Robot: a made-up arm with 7 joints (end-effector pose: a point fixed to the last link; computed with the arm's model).
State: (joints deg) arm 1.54 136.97 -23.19 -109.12 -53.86 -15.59 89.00
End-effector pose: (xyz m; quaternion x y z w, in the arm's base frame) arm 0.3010 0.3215 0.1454 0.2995 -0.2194 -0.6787 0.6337
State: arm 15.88 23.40 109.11 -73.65 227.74 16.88 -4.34
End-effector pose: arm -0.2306 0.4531 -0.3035 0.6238 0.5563 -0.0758 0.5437
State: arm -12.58 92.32 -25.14 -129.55 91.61 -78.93 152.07
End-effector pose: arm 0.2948 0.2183 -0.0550 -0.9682 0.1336 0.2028 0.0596
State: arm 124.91 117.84 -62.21 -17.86 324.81 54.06 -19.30
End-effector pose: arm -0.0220 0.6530 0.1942 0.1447 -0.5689 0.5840 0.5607
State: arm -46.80 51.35 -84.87 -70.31 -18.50 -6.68 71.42
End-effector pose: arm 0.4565 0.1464 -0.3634 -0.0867 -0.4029 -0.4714 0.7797
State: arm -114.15 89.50 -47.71 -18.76 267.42 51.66 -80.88
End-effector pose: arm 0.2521 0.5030 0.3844 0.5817 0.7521 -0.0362 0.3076
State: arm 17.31 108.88 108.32 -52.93 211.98 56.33 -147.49
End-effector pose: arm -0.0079 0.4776 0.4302 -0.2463 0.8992 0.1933 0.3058
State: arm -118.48 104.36 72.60 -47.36 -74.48 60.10 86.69
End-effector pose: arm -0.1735 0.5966 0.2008 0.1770 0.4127 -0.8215 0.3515
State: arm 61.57 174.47 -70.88 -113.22 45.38 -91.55 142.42
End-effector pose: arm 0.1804 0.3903 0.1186 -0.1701 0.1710 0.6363 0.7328
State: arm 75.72 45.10 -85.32 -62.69 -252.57 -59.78 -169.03
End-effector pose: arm -0.5957 0.0405 -0.1720 -0.0650 0.2036 -0.8573 0.4683
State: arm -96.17 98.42 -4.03 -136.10 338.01 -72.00 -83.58
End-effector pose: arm 0.0311 0.0946 0.3242 -0.3671 -0.1183 -0.0268 0.9222
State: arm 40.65 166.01 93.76 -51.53 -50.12 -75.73 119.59
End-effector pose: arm 0.3996 -0.0464 0.5048 0.0720 -0.4302 -0.7051 0.5592
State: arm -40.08 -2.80 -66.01 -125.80 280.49 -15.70 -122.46
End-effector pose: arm 0.1736 -0.3201 -0.1363 -0.7880 0.3511 -0.1019 0.4954
